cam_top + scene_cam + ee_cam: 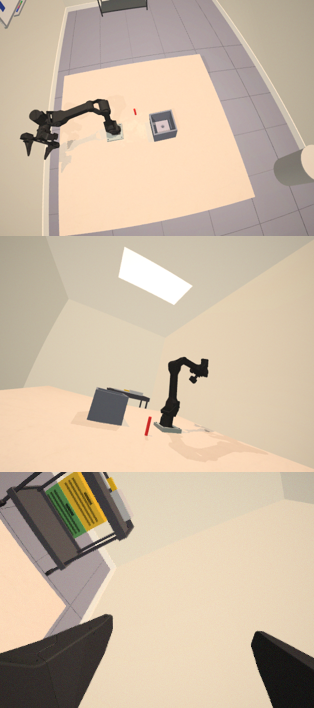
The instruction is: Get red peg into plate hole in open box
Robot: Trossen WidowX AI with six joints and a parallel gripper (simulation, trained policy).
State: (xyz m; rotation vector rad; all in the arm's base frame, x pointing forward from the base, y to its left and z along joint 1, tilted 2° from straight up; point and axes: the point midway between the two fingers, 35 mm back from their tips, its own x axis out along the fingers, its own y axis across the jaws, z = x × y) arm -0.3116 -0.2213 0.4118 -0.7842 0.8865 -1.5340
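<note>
My gripper tip is now 47 cm short of the red peg, 40 cm to the right of it and 38 cm above it. The rest, counted from my gripper tip: plate 66 cm ahead, 38 cm below, 25 cm to the left.
</note>
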